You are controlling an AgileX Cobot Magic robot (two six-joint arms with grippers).
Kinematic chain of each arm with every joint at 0, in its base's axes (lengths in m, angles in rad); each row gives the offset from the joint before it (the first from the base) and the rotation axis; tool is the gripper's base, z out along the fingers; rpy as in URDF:
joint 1: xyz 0 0 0.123 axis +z
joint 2: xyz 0 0 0 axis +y
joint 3: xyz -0.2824 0 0.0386 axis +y
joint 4: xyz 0.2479 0 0.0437 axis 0.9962 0 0.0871
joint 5: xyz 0 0 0 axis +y
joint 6: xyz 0.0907 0 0.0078 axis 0.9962 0 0.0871
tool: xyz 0 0 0 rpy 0 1.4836 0
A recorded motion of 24 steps. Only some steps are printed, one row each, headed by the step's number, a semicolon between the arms.
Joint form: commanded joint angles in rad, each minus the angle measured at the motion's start. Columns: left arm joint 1, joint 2, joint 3, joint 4, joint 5, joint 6; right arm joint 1, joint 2, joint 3, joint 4, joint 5, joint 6.
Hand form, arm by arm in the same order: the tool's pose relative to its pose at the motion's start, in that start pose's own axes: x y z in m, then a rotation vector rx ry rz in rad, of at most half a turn. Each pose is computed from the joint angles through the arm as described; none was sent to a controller.
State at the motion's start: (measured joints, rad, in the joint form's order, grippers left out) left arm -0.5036 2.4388 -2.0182 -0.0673 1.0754 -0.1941; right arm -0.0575 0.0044 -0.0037 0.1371 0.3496 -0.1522
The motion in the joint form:
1: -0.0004 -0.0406 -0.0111 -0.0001 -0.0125 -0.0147; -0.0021 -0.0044 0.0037 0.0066 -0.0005 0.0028
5: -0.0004 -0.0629 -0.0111 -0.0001 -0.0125 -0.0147; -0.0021 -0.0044 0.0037 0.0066 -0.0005 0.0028
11: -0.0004 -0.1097 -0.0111 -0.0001 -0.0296 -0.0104; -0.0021 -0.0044 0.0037 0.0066 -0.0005 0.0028
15: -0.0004 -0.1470 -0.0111 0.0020 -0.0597 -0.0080; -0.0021 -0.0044 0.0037 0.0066 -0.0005 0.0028
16: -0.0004 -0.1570 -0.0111 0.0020 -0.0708 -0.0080; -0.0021 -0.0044 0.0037 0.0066 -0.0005 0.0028
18: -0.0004 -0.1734 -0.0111 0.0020 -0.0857 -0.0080; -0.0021 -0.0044 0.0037 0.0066 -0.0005 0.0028
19: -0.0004 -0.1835 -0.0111 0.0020 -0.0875 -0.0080; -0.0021 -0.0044 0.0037 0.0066 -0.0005 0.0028
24: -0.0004 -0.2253 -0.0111 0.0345 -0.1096 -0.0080; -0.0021 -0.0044 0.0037 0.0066 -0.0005 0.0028
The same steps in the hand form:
1: -0.0054 -0.0028 -0.0227 0.0146 -0.0624 -0.0113; 0.0009 0.0001 0.0001 -0.0001 -0.0015 0.0095
5: -0.0064 -0.0037 -0.0339 0.0198 -0.0840 -0.0100; 0.0009 0.0001 0.0001 -0.0001 -0.0015 0.0095
11: -0.0091 -0.0057 -0.0575 0.0338 -0.1463 -0.0029; 0.0009 0.0001 0.0001 -0.0001 -0.0015 0.0095
15: -0.0120 -0.0073 -0.0768 0.0464 -0.2125 0.0025; 0.0009 0.0001 0.0001 -0.0001 -0.0015 0.0095
16: -0.0129 -0.0078 -0.0820 0.0509 -0.2330 0.0031; 0.0009 0.0001 0.0001 -0.0001 -0.0015 0.0095
18: -0.0139 -0.0085 -0.0907 0.0577 -0.2636 0.0040; 0.0009 0.0001 0.0001 -0.0001 -0.0015 0.0095
19: -0.0138 -0.0088 -0.0959 0.0604 -0.2751 0.0045; 0.0009 0.0001 0.0001 -0.0001 -0.0015 0.0095
24: -0.0148 -0.0078 -0.1177 0.0455 -0.3434 0.0206; 0.0009 0.0001 0.0001 -0.0001 -0.0015 0.0095

